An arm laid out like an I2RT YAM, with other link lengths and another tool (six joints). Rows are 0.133 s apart.
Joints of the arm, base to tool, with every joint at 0 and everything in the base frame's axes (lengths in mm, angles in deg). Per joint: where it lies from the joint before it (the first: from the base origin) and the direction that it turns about. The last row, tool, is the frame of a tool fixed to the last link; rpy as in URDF.
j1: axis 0 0 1 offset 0 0 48.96
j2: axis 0 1 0 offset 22.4 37.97 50.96
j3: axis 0 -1 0 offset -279.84 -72.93 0
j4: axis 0 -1 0 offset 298.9 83.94 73.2
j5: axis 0 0 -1 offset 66.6 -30.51 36.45
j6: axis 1 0 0 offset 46.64 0 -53.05
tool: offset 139 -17 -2 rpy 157.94 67.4 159.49
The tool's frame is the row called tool.
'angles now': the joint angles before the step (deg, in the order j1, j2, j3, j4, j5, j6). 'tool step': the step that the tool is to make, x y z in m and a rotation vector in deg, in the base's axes. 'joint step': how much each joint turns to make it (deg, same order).
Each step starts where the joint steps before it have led.
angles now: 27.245, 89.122, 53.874, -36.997, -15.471, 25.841
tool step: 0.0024, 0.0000, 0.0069, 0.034, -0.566, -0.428
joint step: -0.006, -0.609, 0.709, -0.709, 0.348, 0.342
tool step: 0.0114, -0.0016, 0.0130, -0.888, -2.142, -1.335
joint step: 0.002, -0.454, 2.007, -0.793, 2.111, 0.701
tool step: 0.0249, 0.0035, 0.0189, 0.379, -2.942, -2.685
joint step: -0.426, 1.141, 4.210, 0.096, 1.761, 1.771
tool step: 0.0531, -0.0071, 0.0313, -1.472, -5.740, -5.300
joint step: -1.930, 3.691, 8.620, -0.188, 4.906, 1.405
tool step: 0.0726, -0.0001, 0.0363, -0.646, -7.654, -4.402
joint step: -1.845, 7.277, 12.454, 1.576, 4.487, 0.265
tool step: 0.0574, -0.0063, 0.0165, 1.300, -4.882, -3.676
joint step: -2.560, 6.530, 8.827, 2.729, 1.155, 0.526
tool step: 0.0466, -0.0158, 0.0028, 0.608, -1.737, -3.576
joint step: -2.896, 6.935, 8.770, 0.010, 0.437, 0.522
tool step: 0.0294, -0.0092, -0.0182, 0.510, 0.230, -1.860
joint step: -1.758, 5.882, 4.941, 0.870, -0.348, 0.444
